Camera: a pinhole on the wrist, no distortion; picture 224 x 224 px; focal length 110.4 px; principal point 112.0 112.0 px. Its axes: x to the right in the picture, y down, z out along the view. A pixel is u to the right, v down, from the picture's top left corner.
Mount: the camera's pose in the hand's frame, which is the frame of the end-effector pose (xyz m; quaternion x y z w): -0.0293 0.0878 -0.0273 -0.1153 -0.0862 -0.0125 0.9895
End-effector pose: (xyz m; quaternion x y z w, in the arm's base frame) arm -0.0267 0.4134 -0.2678 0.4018 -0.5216 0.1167 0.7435
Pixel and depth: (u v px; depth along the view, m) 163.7 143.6 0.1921
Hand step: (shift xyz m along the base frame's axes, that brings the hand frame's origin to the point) -0.2062 -0.0021 0.1350
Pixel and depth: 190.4 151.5 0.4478
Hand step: -0.3991 -0.1314 0.4080
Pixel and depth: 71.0 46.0 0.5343
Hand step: -0.4385 -0.3595 -0.2633
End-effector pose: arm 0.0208 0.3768 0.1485 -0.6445 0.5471 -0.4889 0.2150
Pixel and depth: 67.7 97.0 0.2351
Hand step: 0.1209 0.0662 -0.2359
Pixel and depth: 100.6 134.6 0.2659
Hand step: 0.0897 -0.0265 -0.2935
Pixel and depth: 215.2 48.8 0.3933
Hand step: 0.4032 -0.3417 -0.0635
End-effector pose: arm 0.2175 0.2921 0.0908 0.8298 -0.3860 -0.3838 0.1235
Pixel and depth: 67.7 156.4 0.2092
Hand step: -0.2798 -0.0284 0.0927
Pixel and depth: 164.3 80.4 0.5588
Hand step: -0.4116 -0.0821 -0.4393
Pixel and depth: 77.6 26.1 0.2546
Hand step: -0.2211 0.1704 -0.1042
